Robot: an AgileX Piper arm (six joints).
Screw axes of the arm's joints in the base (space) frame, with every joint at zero. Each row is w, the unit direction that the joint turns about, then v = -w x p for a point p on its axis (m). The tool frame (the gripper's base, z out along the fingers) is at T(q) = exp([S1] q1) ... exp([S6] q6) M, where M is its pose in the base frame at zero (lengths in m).
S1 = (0, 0, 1, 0, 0, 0)
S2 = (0, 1, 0, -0.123, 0, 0)
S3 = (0, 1, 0, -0.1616, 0, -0.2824)
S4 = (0.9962, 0, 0.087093, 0, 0.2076, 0)
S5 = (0, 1, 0, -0.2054, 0, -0.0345)
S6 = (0.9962, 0, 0.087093, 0, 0.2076, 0)
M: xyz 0.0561 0 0.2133 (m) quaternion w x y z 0.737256 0 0.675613 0
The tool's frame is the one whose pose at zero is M.
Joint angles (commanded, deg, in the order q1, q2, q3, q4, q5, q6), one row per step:
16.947, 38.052, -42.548, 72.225, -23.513, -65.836
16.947, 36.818, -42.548, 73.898, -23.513, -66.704
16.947, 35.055, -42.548, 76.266, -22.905, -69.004
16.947, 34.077, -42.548, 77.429, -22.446, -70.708
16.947, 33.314, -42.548, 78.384, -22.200, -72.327
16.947, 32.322, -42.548, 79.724, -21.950, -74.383
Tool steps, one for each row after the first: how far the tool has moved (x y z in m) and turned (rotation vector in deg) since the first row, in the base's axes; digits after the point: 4 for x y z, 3 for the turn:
-0.0058, -0.0021, 0.0016, 1.106, -0.607, 0.055
-0.0139, -0.0041, 0.0036, 1.491, -1.250, 0.457
-0.0185, -0.0049, 0.0047, 1.114, -1.606, 0.663
-0.0220, -0.0058, 0.0055, 0.615, -1.870, 0.652
-0.0267, -0.0070, 0.0065, 0.119, -2.212, 0.613

